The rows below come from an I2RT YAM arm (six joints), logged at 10 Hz.
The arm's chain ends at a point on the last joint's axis. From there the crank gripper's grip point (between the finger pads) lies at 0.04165 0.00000 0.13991 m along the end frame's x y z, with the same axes.
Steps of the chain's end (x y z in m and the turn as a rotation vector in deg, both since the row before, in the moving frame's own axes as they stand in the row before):
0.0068, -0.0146, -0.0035, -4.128, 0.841, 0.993
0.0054, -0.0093, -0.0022, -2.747, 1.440, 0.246
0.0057, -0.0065, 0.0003, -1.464, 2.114, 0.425
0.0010, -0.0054, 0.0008, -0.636, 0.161, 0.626
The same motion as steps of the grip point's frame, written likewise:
0.0088, -0.0038, -0.0045, -4.128, 0.841, 0.993
0.0089, -0.0024, -0.0035, -2.747, 1.440, 0.246
0.0108, -0.0026, -0.0014, -1.464, 2.114, 0.425
0.0014, -0.0034, 0.0007, -0.636, 0.161, 0.626

